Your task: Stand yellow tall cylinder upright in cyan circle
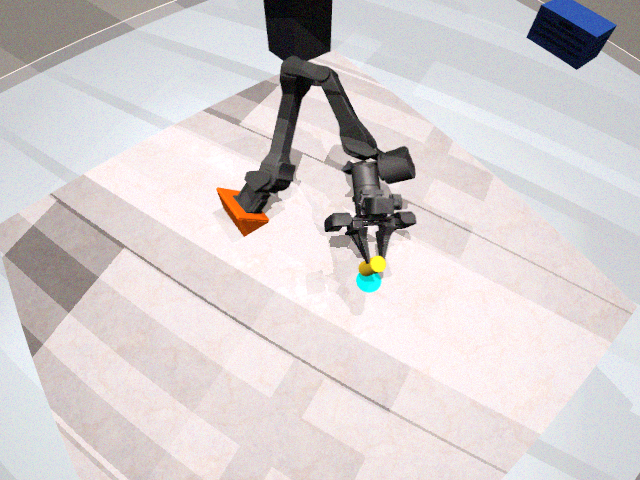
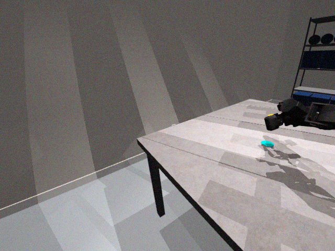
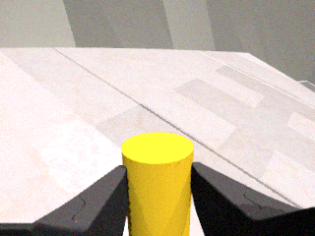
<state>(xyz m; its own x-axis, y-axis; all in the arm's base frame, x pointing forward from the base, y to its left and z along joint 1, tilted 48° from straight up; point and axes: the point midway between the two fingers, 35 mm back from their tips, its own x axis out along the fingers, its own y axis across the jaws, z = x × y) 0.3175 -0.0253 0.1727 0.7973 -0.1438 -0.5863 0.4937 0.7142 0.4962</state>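
Right now the cyan circle is 14 cm below my gripper tip, 2 cm to the left of it and 1 cm behind it. Round my gripper tip: yellow tall cylinder 2 cm below.
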